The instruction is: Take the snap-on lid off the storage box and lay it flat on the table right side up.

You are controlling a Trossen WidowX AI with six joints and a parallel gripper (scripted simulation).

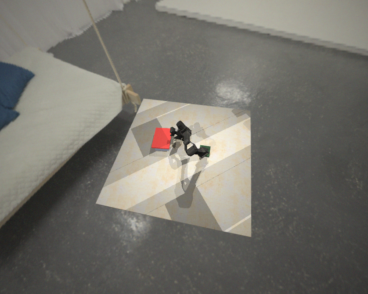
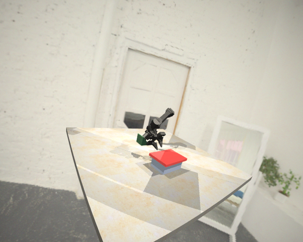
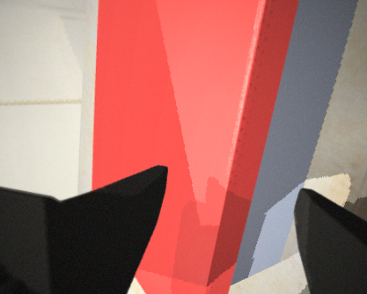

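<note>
My gripper tip is now 100 mm short of the red lid, 30 mm to the right of it and 20 mm above it.
</note>
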